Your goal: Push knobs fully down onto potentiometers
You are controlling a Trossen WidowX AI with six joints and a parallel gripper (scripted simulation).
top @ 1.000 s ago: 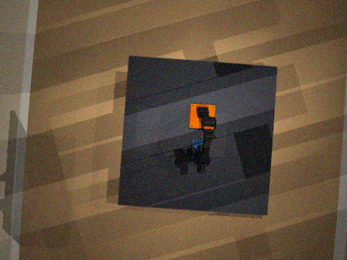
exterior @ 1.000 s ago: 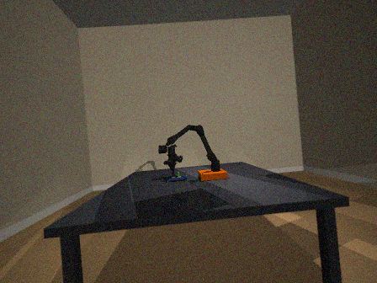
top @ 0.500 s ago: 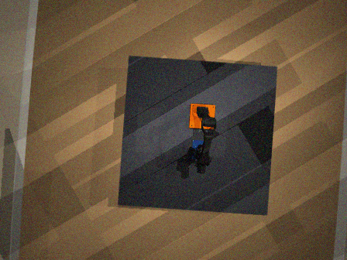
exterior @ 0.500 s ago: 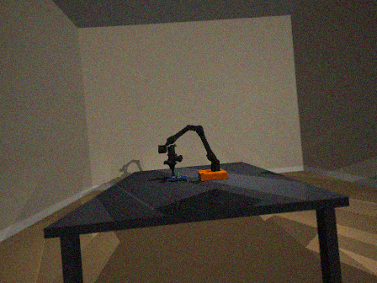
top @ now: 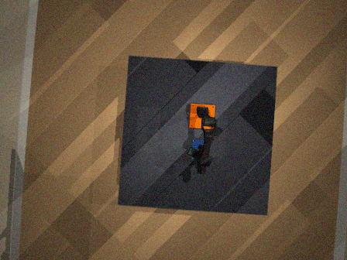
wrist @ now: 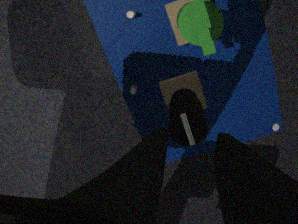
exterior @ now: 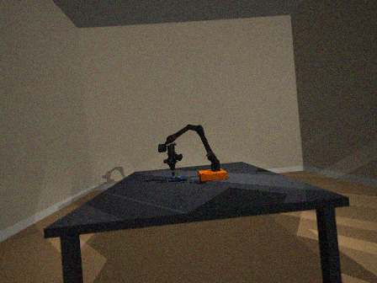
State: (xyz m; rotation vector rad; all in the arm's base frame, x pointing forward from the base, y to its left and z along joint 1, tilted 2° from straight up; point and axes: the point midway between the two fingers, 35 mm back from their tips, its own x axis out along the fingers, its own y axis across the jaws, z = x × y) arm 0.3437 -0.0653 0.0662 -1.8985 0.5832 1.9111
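Now: gripper tip 4 cm past the green knob, 2 cm to the right of it and 3 cm above it.
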